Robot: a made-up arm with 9 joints. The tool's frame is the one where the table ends. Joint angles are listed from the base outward.
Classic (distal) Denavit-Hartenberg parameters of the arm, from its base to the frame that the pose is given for. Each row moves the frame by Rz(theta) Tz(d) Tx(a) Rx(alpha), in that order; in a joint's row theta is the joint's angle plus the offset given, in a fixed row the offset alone. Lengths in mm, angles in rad.
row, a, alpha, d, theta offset
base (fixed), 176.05, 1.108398, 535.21, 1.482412
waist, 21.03, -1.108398, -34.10, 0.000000
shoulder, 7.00, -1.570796, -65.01, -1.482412
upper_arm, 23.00, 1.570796, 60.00, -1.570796
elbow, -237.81, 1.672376, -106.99, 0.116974
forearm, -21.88, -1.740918, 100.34, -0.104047
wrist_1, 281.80, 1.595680, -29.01, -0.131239
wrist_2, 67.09, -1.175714, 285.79, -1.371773
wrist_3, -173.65, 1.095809, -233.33, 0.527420
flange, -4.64, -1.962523, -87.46, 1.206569
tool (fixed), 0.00, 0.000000, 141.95, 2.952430
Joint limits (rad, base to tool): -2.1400..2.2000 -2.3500..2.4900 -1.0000..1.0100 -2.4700..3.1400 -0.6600..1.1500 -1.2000..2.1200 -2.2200..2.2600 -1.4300..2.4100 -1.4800..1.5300
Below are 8 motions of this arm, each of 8 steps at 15 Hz.
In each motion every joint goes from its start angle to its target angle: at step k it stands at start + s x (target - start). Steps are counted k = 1, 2, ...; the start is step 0. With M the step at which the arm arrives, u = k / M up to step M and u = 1 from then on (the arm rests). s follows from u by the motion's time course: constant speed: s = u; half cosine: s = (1 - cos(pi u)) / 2; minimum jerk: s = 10 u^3 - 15 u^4 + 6 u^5.
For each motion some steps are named. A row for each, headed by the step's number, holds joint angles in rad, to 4 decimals.
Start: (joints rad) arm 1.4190 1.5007 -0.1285 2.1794 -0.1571 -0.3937 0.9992 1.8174 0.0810
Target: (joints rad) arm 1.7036 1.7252 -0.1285 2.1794 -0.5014 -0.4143 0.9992 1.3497 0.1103
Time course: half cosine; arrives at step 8
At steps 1, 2, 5, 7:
1: 1.4298 1.5092 -0.1285 2.1794 -0.1702 -0.3945 0.9992 1.7996 0.0821
2: 1.4607 1.5336 -0.1285 2.1794 -0.2075 -0.3967 0.9992 1.7489 0.0853
5: 1.6158 1.6559 -0.1285 2.1794 -0.3951 -0.4079 0.9992 1.4941 0.1013
7: 1.6928 1.7167 -0.1285 2.1794 -0.4883 -0.4135 0.9992 1.3675 0.1092

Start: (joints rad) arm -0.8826 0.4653 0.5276 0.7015 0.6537 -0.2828 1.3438 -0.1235 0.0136
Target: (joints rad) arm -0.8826 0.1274 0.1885 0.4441 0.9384 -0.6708 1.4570 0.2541 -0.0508
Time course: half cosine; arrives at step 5
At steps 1, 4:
1: -0.8826 0.4330 0.4952 0.6769 0.6809 -0.3199 1.3546 -0.0874 0.0075
4: -0.8826 0.1597 0.2209 0.4687 0.9112 -0.6337 1.4462 0.2180 -0.0447

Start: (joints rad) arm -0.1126 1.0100 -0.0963 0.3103 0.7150 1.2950 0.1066 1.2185 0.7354
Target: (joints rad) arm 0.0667 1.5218 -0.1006 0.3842 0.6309 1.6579 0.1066 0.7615 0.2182
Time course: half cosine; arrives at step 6
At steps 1, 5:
1: -0.1006 1.0443 -0.0966 0.3153 0.7094 1.3193 0.1066 1.1879 0.7008
5: 0.0547 1.4875 -0.1003 0.3792 0.6365 1.6336 0.1066 0.7921 0.2528

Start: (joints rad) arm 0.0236 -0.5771 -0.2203 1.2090 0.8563 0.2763 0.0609 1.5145 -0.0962
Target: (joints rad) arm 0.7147 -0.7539 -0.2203 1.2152 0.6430 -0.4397 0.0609 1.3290 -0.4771
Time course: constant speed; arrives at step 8
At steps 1, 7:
1: 0.1100 -0.5992 -0.2203 1.2098 0.8296 0.1868 0.0609 1.4913 -0.1438
7: 0.6283 -0.7318 -0.2203 1.2144 0.6697 -0.3502 0.0609 1.3522 -0.4295

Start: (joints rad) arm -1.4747 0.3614 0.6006 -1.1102 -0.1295 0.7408 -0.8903 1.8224 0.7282
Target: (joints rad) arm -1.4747 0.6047 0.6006 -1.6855 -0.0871 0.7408 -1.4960 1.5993 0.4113
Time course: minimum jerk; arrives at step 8
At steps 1, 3, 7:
1: -1.4747 0.3653 0.6006 -1.1194 -0.1288 0.7408 -0.9000 1.8188 0.7231
3: -1.4747 0.4284 0.6006 -1.2685 -0.1178 0.7408 -1.0570 1.7610 0.6410
7: -1.4747 0.6008 0.6006 -1.6763 -0.0878 0.7408 -1.4863 1.6029 0.4164

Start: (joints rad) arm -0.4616 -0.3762 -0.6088 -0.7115 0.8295 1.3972 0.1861 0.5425 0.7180
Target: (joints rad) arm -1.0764 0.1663 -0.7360 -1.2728 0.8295 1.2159 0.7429 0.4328 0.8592
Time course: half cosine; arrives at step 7
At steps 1, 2, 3, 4, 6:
1: -0.4920 -0.3493 -0.6151 -0.7393 0.8295 1.3882 0.2137 0.5371 0.7250
2: -0.5773 -0.2741 -0.6327 -0.8172 0.8295 1.3631 0.2909 0.5218 0.7446
3: -0.7006 -0.1653 -0.6582 -0.9297 0.8295 1.3267 0.4026 0.4999 0.7729
4: -0.8374 -0.0446 -0.6866 -1.0546 0.8295 1.2864 0.5264 0.4754 0.8043
6: -1.0460 0.1394 -0.7297 -1.2450 0.8295 1.2249 0.7153 0.4382 0.8522

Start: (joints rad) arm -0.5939 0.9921 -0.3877 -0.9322 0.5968 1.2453 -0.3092 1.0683 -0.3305
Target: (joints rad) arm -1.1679 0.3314 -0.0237 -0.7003 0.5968 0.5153 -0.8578 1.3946 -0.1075
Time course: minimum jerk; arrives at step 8
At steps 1, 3, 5, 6, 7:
1: -0.6031 0.9815 -0.3819 -0.9285 0.5968 1.2336 -0.3180 1.0735 -0.3269
3: -0.7519 0.8103 -0.2875 -0.8684 0.5968 1.0444 -0.4602 1.1581 -0.2691
5: -1.0099 0.5132 -0.1239 -0.7641 0.5968 0.7162 -0.7068 1.3048 -0.1689
6: -1.1085 0.3998 -0.0614 -0.7243 0.5968 0.5909 -0.8010 1.3608 -0.1306
7: -1.1587 0.3420 -0.0295 -0.7040 0.5968 0.5270 -0.8490 1.3894 -0.1111

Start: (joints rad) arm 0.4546 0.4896 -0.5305 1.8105 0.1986 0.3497 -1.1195 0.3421 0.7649
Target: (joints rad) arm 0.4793 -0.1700 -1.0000 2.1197 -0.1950 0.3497 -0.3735 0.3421 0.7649
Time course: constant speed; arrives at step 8
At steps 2, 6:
2: 0.4608 0.3247 -0.6479 1.8878 0.1002 0.3497 -0.9330 0.3421 0.7649
6: 0.4731 -0.0051 -0.8826 2.0424 -0.0966 0.3497 -0.5600 0.3421 0.7649

